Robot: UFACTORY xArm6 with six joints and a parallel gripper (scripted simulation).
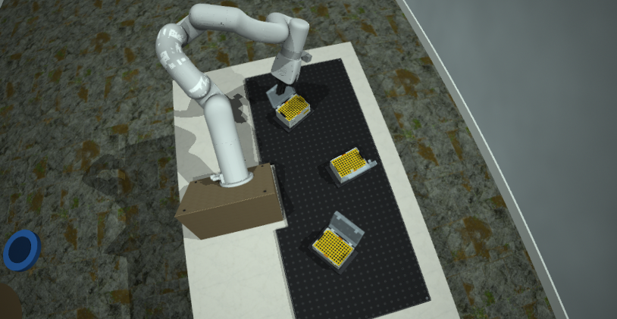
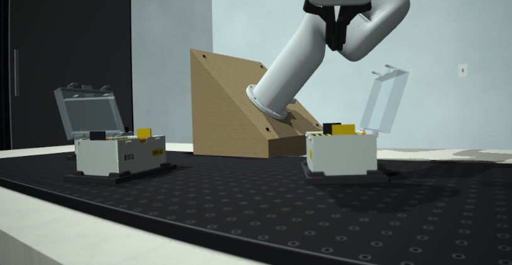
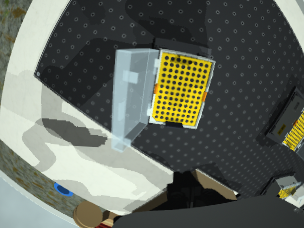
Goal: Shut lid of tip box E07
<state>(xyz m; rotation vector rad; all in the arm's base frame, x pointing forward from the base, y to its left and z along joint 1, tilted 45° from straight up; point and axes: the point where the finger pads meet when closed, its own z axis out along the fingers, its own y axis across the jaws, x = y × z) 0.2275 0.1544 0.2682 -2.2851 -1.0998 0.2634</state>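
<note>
Right now my hand is 11 cm above the clear lid, 7 cm to the right of it and 1 cm short of it. Also, from my hand: tip box (30 cm to the right, 20 cm ahead, 14 cm below).
</note>
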